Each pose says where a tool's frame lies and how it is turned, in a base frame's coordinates. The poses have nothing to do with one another.
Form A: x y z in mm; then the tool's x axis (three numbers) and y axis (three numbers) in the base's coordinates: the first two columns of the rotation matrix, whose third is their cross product.
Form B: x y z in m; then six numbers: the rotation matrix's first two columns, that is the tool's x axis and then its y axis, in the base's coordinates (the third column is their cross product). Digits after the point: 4 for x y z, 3 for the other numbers.
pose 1, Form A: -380.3 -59.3 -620.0 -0.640 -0.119 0.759 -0.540 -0.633 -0.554
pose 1, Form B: -0.3803 -0.0593 -0.6200 -0.640 -0.119 0.759 -0.540 -0.633 -0.554
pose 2, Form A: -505.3 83.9 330.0 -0.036 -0.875 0.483 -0.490 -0.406 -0.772
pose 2, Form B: -0.5053 0.0839 0.3300 -0.036 -0.875 0.483 -0.490 -0.406 -0.772
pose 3, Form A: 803.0 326.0 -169.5 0.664 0.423 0.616 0.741 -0.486 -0.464
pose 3, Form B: 0.8030 0.3260 -0.1695 0.664 0.423 0.616 0.741 -0.486 -0.464
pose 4, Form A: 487.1 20.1 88.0 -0.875 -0.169 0.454 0.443 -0.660 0.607
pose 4, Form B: 0.4871 0.0201 0.0880 -0.875 -0.169 0.454 0.443 -0.660 0.607
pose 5, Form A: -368.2 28.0 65.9 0.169 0.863 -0.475 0.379 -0.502 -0.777
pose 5, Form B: -0.3682 0.0280 0.0659 0.169 0.863 -0.475 0.379 -0.502 -0.777
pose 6, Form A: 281.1 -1.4 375.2 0.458 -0.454 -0.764 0.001 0.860 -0.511
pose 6, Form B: 0.2811 -0.0014 0.3752 0.458 -0.454 -0.764 0.001 0.860 -0.511
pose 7, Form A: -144.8 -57.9 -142.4 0.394 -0.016 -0.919 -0.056 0.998 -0.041
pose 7, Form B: -0.1448 -0.0579 -0.1424 0.394 -0.016 -0.919 -0.056 0.998 -0.041
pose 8, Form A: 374.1 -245.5 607.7 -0.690 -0.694 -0.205 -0.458 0.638 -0.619
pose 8, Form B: 0.3741 -0.2455 0.6077 -0.690 -0.694 -0.205 -0.458 0.638 -0.619
